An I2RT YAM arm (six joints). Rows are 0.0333 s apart.
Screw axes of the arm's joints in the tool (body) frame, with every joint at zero. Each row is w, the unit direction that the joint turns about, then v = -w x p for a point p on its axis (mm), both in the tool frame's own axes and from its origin. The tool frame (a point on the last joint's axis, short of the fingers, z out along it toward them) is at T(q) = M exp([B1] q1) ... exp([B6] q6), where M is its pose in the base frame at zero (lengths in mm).
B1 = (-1, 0, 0, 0, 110.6, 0)
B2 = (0, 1, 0, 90.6, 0, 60)
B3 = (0, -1, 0, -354.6, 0, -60)
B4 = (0, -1, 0, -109.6, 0, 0)
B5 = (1, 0, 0, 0, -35.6, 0)
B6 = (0, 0, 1, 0, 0, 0)
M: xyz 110.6 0 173.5 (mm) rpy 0 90 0 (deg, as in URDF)
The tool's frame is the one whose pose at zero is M.
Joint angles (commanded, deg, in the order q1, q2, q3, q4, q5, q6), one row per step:
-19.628, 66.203, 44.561, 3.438, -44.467, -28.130
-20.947, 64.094, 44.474, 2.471, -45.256, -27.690
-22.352, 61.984, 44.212, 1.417, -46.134, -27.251
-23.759, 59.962, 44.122, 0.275, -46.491, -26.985
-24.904, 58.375, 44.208, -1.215, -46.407, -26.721
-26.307, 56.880, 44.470, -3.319, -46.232, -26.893
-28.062, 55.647, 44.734, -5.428, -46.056, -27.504
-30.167, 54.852, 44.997, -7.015, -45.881, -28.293
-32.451, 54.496, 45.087, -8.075, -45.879, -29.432
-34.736, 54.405, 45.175, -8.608, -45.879, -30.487
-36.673, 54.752, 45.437, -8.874, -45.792, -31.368
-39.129, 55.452, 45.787, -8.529, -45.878, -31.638
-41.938, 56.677, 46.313, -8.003, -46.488, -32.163
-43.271, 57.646, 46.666, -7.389, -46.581, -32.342
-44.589, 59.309, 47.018, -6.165, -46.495, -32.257
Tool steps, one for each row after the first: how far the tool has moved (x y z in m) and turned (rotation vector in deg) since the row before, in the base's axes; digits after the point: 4 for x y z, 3 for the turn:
-0.0084, -0.0027, 0.0066, 0.245, -0.885, -0.662
-0.0089, -0.0026, 0.0051, 0.331, -0.648, -0.653
-0.0085, -0.0026, 0.0053, 0.019, -0.658, -1.114
-0.0069, -0.0020, 0.0039, 0.143, -0.055, -1.274
-0.0072, -0.0027, 0.0035, -0.049, 0.270, -1.540
-0.0070, -0.0041, 0.0024, -0.327, 0.361, -1.807
-0.0061, -0.0058, 0.0017, -0.521, 0.247, -2.116
-0.0051, -0.0069, 0.0000, -0.754, 0.220, -2.052
-0.0043, -0.0073, 0.0000, -0.806, 0.051, -2.062
-0.0026, -0.0071, 0.0000, -0.660, 0.128, -1.830
-0.0026, -0.0096, 0.0003, -0.236, -0.056, -2.316
-0.0024, -0.0117, -0.0001, -0.251, -0.056, -2.116
-0.0002, -0.0068, -0.0003, -0.151, -0.035, -1.206
0.0016, -0.0089, -0.0019, 0.124, 0.087, -1.418

